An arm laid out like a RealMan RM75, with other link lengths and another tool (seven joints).
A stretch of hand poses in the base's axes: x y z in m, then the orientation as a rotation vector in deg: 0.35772, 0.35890, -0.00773, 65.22, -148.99, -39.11; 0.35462, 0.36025, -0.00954, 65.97, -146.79, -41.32; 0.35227, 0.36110, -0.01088, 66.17, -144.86, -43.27; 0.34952, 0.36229, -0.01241, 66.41, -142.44, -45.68; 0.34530, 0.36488, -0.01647, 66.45, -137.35, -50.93; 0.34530, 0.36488, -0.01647, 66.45, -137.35, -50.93; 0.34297, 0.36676, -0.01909, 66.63, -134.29, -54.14; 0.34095, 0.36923, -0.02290, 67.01, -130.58, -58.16; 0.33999, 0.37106, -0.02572, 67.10, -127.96, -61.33; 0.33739, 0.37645, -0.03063, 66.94, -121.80, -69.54
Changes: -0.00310, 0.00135, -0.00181, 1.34, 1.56, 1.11; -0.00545, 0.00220, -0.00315, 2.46, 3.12, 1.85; -0.00820, 0.00339, -0.00468, 3.88, 5.05, 2.77; -0.01242, 0.00598, -0.00874, 7.05, 9.21, 4.41; -0.01242, 0.00598, -0.00874, 7.05, 9.21, 4.41; -0.01475, 0.00786, -0.01136, 9.13, 11.55, 5.45; -0.01677, 0.01033, -0.01517, 11.89, 14.19, 6.76; -0.01773, 0.01216, -0.01799, 14.11, 16.06, 7.52; -0.02033, 0.01755, -0.02290, 20.07, 20.31, 8.91
